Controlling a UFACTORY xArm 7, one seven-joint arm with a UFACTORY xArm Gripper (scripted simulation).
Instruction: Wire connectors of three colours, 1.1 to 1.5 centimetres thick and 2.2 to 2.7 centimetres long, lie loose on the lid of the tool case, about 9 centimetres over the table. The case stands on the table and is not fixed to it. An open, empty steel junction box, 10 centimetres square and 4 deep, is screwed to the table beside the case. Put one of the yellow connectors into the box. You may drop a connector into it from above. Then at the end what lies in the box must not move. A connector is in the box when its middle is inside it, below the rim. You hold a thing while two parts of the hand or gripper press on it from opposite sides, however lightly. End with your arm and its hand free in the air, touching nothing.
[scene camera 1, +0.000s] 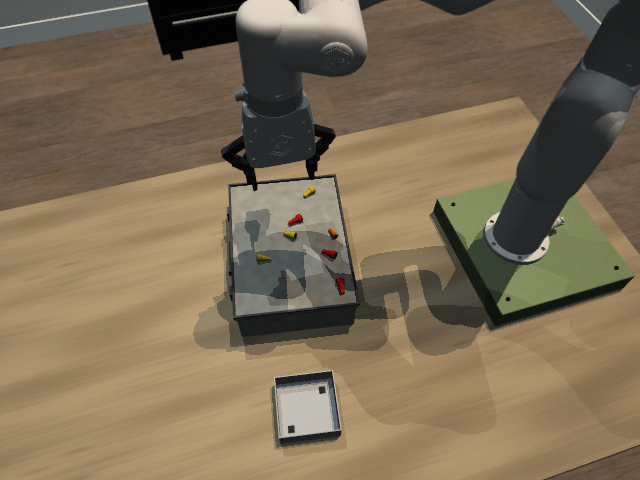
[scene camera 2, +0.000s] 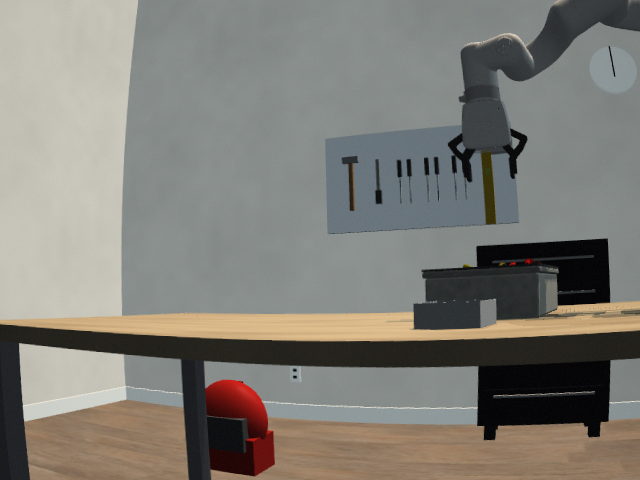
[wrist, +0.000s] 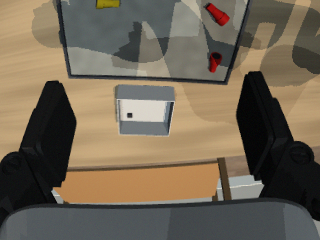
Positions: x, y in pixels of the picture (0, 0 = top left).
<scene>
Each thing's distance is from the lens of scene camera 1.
my gripper (scene camera 1: 282, 179): 85 cm
grey tool case (scene camera 1: 296, 290): 94 cm
</scene>
